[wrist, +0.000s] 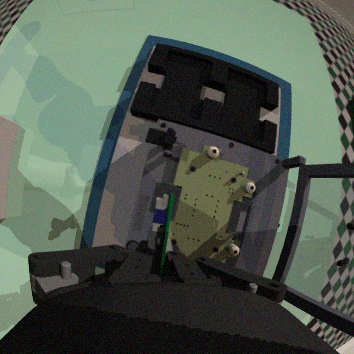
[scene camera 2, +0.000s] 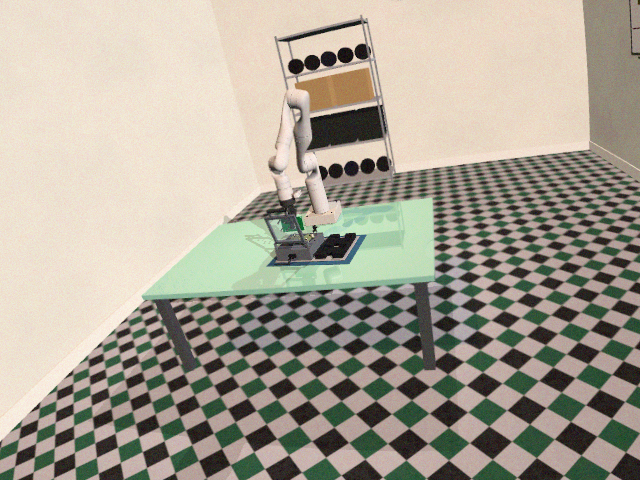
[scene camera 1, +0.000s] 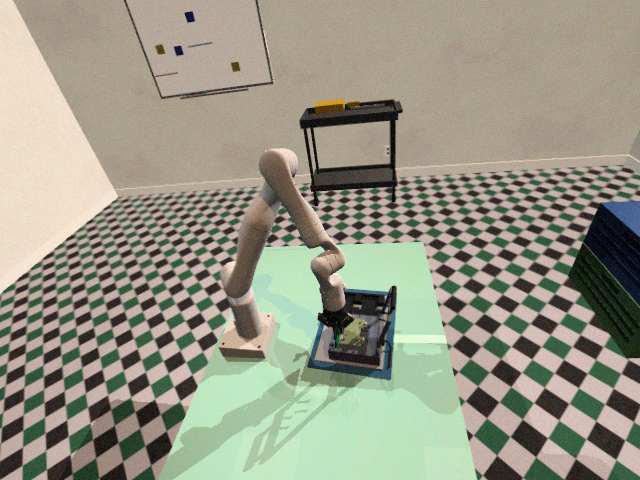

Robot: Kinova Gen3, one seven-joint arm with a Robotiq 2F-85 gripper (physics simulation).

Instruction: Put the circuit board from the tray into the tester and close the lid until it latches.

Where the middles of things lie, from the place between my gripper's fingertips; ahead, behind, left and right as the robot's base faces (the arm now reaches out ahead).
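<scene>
My gripper is 8 cm below the tester lid (wrist: 308, 264), and I see that it is also 17 cm short of the lid.
</scene>
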